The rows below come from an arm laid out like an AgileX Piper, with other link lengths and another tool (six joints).
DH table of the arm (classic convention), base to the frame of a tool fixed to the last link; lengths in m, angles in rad. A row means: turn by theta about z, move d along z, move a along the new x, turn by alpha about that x. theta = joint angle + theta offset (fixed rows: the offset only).
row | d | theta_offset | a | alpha
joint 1 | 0.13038 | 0.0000 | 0.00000 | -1.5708
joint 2 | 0.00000 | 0.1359 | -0.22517 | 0.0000
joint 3 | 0.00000 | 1.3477 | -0.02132 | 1.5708
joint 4 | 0.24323 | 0.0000 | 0.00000 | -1.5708
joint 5 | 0.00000 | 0.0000 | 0.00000 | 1.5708
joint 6 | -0.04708 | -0.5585 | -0.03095 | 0.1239
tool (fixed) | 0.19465 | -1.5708 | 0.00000 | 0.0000
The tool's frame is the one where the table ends.
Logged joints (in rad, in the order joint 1, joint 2, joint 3, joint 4, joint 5, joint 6), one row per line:
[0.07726, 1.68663, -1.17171, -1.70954, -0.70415, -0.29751]
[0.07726, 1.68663, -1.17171, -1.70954, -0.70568, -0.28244]
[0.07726, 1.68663, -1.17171, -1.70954, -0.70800, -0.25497]
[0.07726, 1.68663, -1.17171, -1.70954, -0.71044, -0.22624]
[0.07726, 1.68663, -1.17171, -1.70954, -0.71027, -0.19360]
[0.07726, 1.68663, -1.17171, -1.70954, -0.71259, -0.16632]
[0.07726, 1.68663, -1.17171, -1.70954, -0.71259, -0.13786]
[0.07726, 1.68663, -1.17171, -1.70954, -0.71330, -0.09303]
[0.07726, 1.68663, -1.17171, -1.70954, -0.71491, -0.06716]
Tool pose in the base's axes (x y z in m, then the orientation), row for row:
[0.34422, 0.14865, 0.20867, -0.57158, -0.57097, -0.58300, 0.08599]
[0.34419, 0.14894, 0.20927, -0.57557, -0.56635, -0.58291, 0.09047]
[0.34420, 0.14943, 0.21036, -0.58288, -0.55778, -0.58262, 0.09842]
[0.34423, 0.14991, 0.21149, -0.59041, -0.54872, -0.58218, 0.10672]
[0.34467, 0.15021, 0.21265, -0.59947, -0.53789, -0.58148, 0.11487]
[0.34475, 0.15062, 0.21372, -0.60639, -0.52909, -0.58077, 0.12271]
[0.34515, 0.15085, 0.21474, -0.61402, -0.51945, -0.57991, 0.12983]
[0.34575, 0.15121, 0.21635, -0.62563, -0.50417, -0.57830, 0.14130]
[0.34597, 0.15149, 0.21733, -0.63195, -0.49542, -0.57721, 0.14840]
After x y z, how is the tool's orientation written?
As a quaternion, x y z w.
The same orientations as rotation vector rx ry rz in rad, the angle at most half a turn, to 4 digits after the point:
[-1.7036, -1.7017, -1.7376]
[-1.7109, -1.6835, -1.7328]
[-1.7246, -1.6504, -1.7239]
[-1.7385, -1.6157, -1.7143]
[-1.7569, -1.5764, -1.7042]
[-1.7692, -1.5437, -1.6945]
[-1.7842, -1.5094, -1.6851]
[-1.8062, -1.4555, -1.6696]
[-1.8172, -1.4246, -1.6598]

